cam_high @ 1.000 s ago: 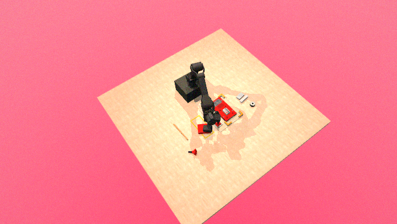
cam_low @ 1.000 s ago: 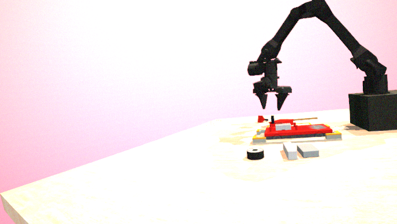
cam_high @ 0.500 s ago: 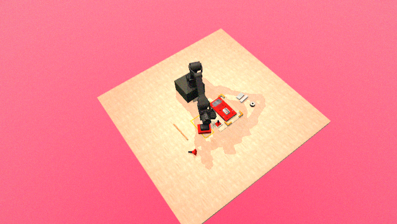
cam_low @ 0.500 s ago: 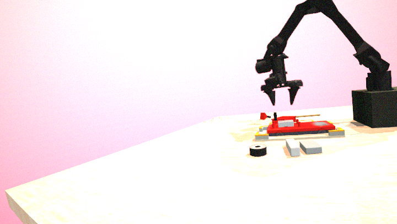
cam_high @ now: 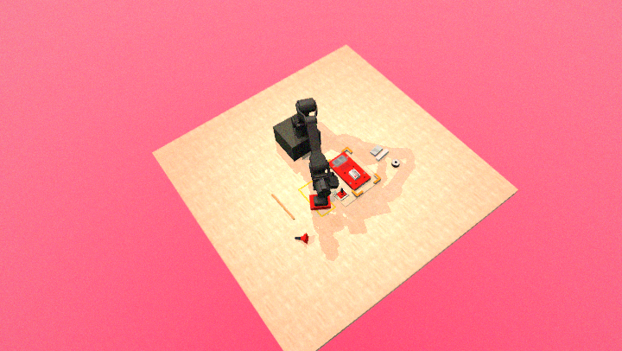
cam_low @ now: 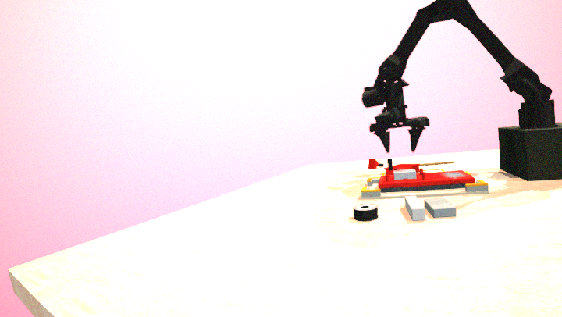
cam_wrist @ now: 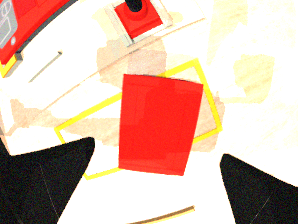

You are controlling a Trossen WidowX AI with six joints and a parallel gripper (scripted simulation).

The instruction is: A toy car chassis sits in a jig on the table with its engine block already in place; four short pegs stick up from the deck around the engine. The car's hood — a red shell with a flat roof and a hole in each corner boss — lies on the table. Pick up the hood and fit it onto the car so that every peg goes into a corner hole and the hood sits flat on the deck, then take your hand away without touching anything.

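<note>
Right now the red hood is 5 cm below my gripper tip. Also, from my gripper tip: wooden stick (6 cm behind, 17 cm to the right, 6 cm below); grey engine block (5 cm behind, 21 cm to the left, 4 cm below).
</note>
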